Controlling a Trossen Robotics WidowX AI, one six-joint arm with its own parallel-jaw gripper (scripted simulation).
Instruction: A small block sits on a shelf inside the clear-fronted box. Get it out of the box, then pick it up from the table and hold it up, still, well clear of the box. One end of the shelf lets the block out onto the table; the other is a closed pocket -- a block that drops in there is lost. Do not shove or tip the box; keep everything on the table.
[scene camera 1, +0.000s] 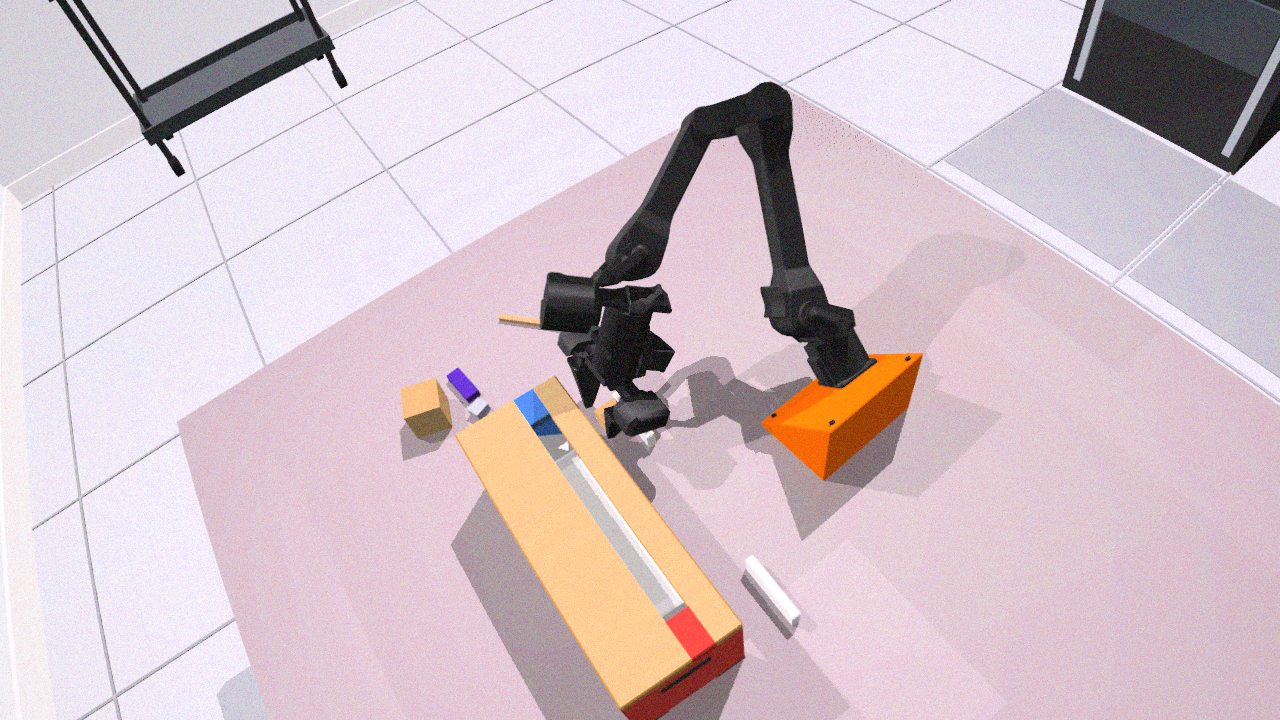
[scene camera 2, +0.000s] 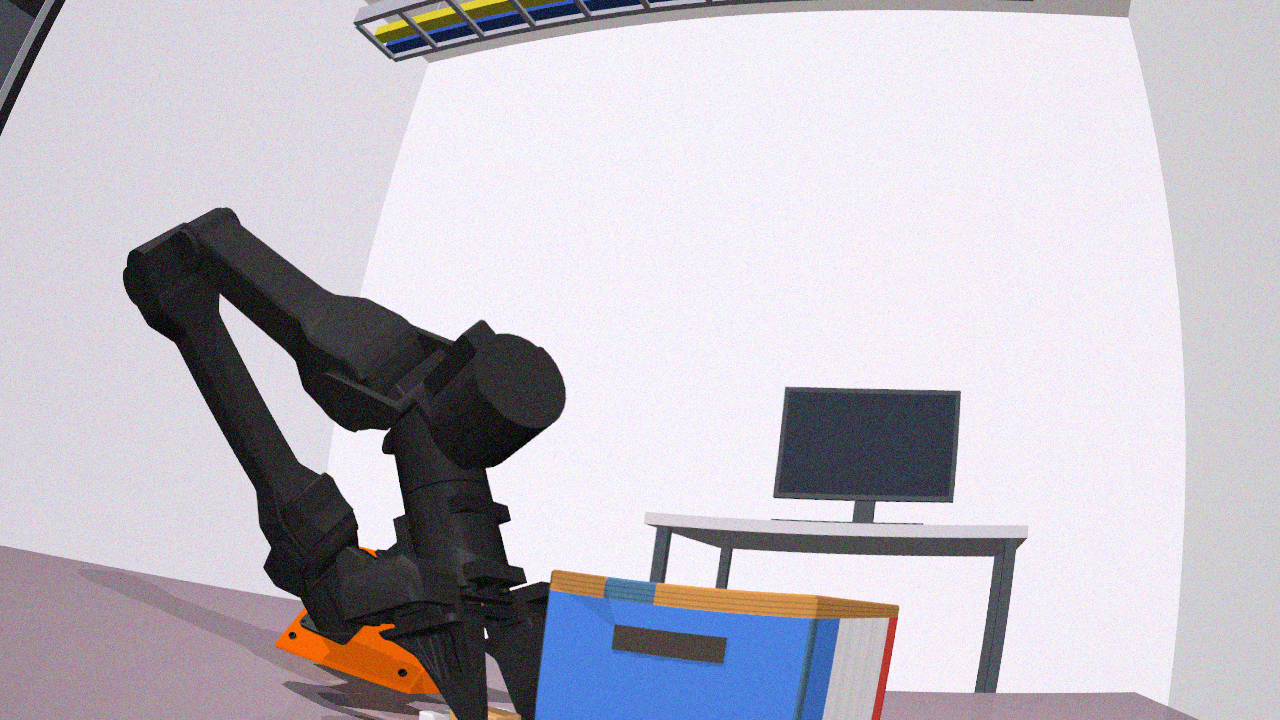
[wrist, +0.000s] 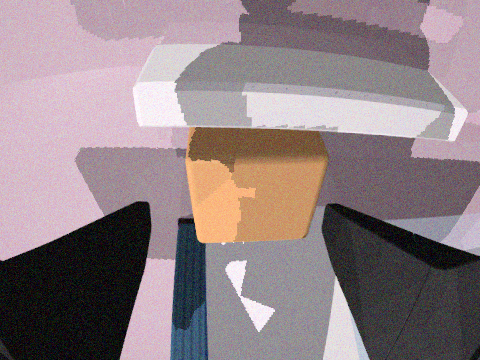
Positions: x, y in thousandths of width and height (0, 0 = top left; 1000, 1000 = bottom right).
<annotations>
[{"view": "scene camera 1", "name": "gripper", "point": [468, 585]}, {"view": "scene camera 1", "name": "long tan box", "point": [511, 873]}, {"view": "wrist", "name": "gripper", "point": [497, 604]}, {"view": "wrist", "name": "tan block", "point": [516, 512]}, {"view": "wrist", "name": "long tan box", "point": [378, 238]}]
</annotations>
